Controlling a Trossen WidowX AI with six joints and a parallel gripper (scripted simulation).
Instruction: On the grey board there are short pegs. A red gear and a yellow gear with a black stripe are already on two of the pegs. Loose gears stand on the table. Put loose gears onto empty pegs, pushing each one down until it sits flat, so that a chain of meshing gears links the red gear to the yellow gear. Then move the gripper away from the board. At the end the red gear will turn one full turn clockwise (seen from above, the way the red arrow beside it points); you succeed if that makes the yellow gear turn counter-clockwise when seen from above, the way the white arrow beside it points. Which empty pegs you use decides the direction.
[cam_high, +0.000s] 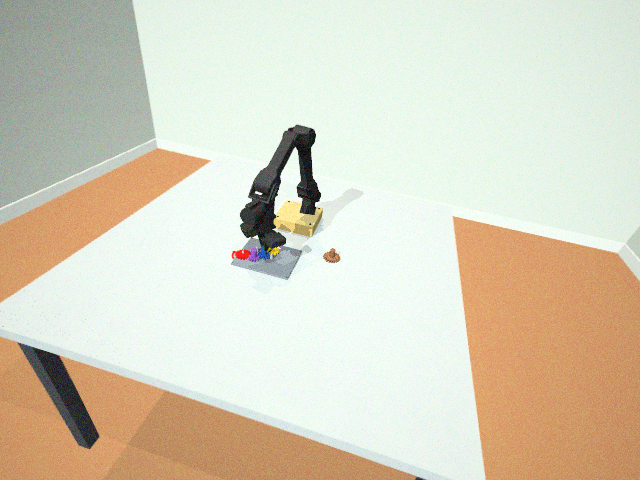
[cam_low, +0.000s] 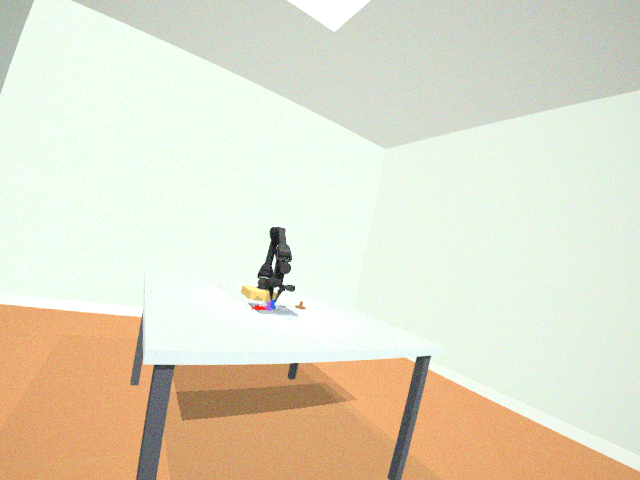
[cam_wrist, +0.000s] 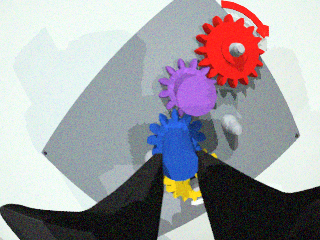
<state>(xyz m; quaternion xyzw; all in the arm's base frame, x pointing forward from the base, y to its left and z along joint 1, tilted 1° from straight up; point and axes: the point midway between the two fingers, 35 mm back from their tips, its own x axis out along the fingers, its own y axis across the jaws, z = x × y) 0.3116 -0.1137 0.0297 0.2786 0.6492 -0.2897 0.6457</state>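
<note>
My gripper tip is now 10 mm above the blue gear. The rest, counted from my gripper tip: yellow gear 40 mm behind, 20 mm to the left, 30 mm below; red gear 10 mm ahead, 80 mm to the right, 30 mm below; purple gear 20 mm ahead, 30 mm to the right, 20 mm below.
</note>
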